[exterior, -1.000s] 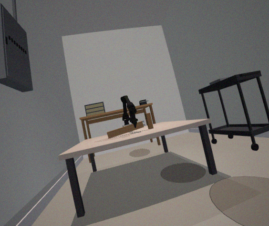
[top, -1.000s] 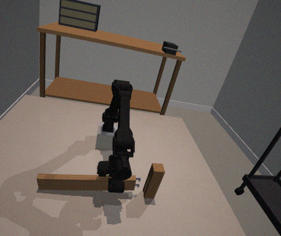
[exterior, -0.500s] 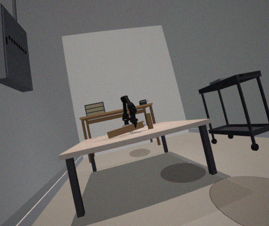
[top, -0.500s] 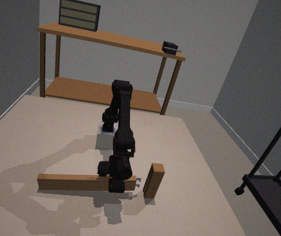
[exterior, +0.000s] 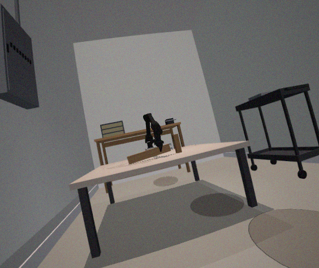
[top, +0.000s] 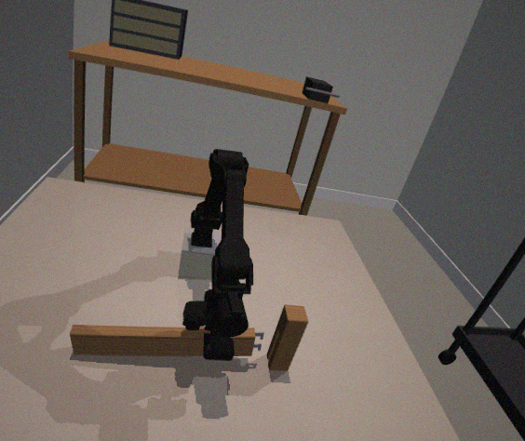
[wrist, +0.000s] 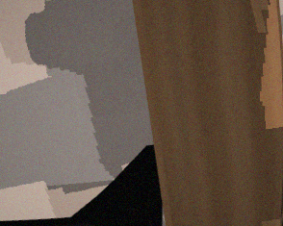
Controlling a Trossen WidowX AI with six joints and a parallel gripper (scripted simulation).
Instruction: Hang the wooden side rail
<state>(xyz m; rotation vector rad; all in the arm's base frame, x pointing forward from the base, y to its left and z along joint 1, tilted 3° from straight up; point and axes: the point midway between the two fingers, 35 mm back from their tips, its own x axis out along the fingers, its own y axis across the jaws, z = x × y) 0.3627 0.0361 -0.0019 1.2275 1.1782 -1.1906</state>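
Now: the headboard post 170 mm to the left of my gripper tip and 40 mm above it.
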